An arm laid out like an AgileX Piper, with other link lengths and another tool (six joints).
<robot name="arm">
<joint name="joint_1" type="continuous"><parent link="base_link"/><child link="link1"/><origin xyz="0 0 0.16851"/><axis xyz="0 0 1"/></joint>
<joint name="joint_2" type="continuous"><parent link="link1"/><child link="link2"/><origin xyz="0 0 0" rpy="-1.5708 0 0"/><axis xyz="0 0 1"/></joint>
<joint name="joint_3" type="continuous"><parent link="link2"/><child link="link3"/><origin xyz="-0.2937 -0.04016 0"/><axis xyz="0 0 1"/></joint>
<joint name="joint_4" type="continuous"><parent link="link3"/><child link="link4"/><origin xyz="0.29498 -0.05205 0" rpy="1.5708 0 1.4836"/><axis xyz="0 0 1"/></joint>
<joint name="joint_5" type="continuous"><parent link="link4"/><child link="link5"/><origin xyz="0 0 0" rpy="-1.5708 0 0"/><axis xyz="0 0 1"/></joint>
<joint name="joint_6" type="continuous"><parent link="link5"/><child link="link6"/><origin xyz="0 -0.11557 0" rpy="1.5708 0 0"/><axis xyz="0 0 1"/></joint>
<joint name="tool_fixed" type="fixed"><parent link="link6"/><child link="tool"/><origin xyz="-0.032 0.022 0.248" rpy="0.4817 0 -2.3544"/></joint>
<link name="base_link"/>
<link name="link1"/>
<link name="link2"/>
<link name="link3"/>
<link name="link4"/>
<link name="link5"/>
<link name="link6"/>
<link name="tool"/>
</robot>
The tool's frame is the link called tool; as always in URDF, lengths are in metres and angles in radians. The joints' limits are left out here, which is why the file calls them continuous.
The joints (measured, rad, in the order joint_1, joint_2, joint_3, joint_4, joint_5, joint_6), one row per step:
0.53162 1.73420 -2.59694 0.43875 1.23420 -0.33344
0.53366 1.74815 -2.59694 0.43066 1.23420 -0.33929
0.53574 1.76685 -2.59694 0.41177 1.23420 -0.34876
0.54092 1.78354 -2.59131 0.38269 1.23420 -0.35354
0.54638 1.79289 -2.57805 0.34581 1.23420 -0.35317
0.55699 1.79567 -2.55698 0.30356 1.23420 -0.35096
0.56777 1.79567 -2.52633 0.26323 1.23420 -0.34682
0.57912 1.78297 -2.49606 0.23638 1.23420 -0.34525
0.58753 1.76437 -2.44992 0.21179 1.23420 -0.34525
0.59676 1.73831 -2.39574 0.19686 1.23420 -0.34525
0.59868 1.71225 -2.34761 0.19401 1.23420 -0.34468
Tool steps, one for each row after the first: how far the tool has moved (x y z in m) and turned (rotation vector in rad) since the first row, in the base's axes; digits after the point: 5 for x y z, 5 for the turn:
0.00692 0.00284 -0.00879 -0.01447 0.00497 -0.00313
0.01833 0.00482 -0.02159 -0.03910 0.00789 -0.01380
0.03093 0.00593 -0.03703 -0.06867 0.01429 -0.03018
0.04338 0.00421 -0.05260 -0.10012 0.02214 -0.05331
0.05310 0.00238 -0.06855 -0.13470 0.02979 -0.07547
0.06187 0.00065 -0.08740 -0.17168 0.04414 -0.09563
0.06227 -0.00095 -0.09720 -0.19588 0.04950 -0.10438
0.06258 -0.00396 -0.11148 -0.22602 0.06223 -0.11282
0.05814 -0.00590 -0.12486 -0.25163 0.07818 -0.11272
0.05324 -0.00895 -0.13443 -0.26643 0.09477 -0.11137

